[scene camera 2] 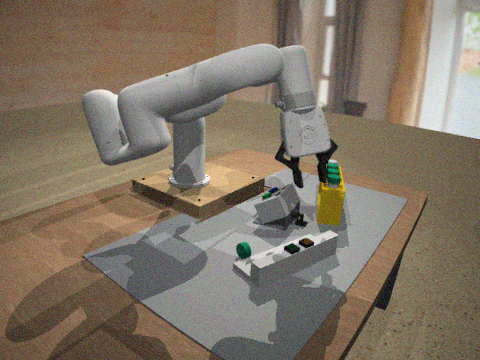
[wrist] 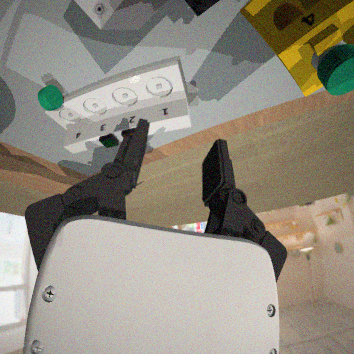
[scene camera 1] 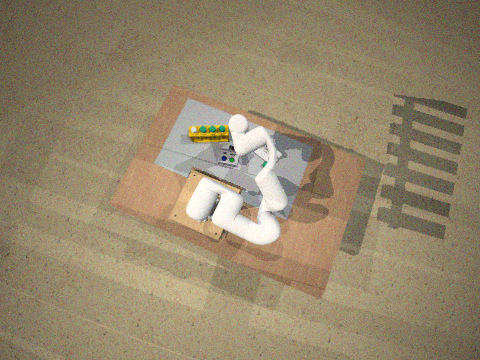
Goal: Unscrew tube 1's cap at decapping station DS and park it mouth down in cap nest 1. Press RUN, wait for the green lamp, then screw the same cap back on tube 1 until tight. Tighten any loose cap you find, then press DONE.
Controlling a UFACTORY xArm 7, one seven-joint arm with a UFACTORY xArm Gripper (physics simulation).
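Places are measured from the arm's base along level axes (x ahead, y left, z up), in metres.
Pixels of known places: gripper, fingertip midpoint: (scene camera 2: pixel 311 184) (wrist: pixel 178 142); arm's base, origin of the base link: (scene camera 2: pixel 189 181).
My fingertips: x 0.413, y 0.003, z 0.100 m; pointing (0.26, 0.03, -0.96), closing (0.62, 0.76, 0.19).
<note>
Ahead of a thing's pixels: the offset from my fingertips to its top centre. "spot": to the spot under its first point. Level surfaces: height alone.
My gripper (scene camera 2: pixel 310 182) (wrist: pixel 178 142) is partly open and empty, above the mat near the yellow rack @(0.042 m back, 0.198 m left, 0.030 m down) (scene camera 1: pixel 209 140) (scene camera 2: pixel 330 206) (wrist: pixel 300 75); the arm hides it in scene camera 1. Tube 4's green cap @(0.005 m back, 0.129 m left, 0.012 m down) (wrist: pixel 339 70) is at the rack's near end; the far-end tube top @(0.015 m down) (scene camera 1: pixel 194 130) is white. A loose-lying green cap @(0.048 m back, 0.169 m right, 0.099 m down) (scene camera 1: pixel 264 164) (scene camera 2: pixel 243 250) (wrist: pixel 50 97) stands on edge beside nest 4 of the white cap nest block @(0.026 m ahead, 0.114 m right, 0.079 m down) (scene camera 2: pixel 295 257) (wrist: pixel 179 116). Nest 1 @(0.031 m ahead, 0.035 m right, 0.125 m down) (wrist: pixel 159 86) is empty. The lamps, green @(0.049 m ahead, 0.140 m right, 0.079 m down) (scene camera 2: pixel 291 248) and amber @(0.058 m ahead, 0.101 m right, 0.079 m down) (scene camera 2: pixel 306 242), look dark.
The grey control box @(0.111 m back, 0.037 m left, 0.049 m down) (scene camera 1: pixel 229 156) (scene camera 2: pixel 280 207) with blue @(0.138 m back, 0.053 m left, 0.058 m down) (scene camera 1: pixel 224 158) and green @(0.126 m back, 0.009 m left, 0.058 m down) (scene camera 1: pixel 231 160) buttons stands between the arm base (scene camera 1: pixel 200 227) and the rack. A small black fixture @(spot: 0.044 m back, 0.052 m left, 0.123 m down) (scene camera 2: pixel 301 220) is beside it. The grey mat @(0.133 m down) (scene camera 2: pixel 190 310) lies on the wooden table @(0.136 m down) (scene camera 1: pixel 340 200).
</note>
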